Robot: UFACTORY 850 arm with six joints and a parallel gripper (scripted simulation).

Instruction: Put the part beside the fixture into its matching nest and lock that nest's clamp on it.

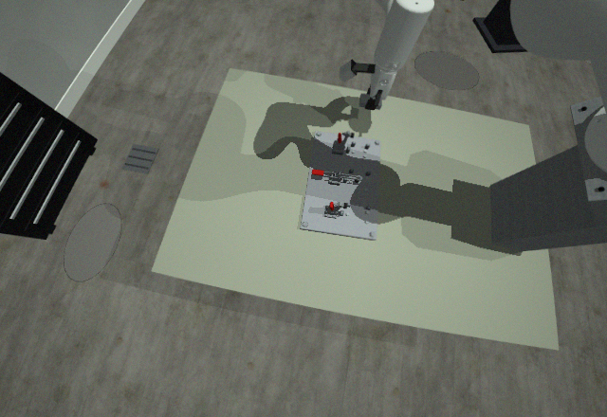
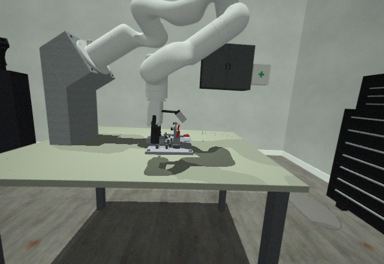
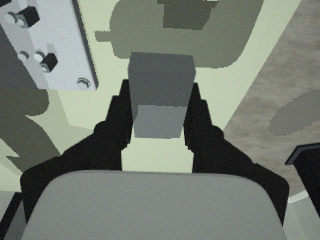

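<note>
The grey fixture plate is 13 cm ahead of my hand, 23 cm to the left of it and 10 cm below it. Round my hand: grey block part 1 cm below.
</note>
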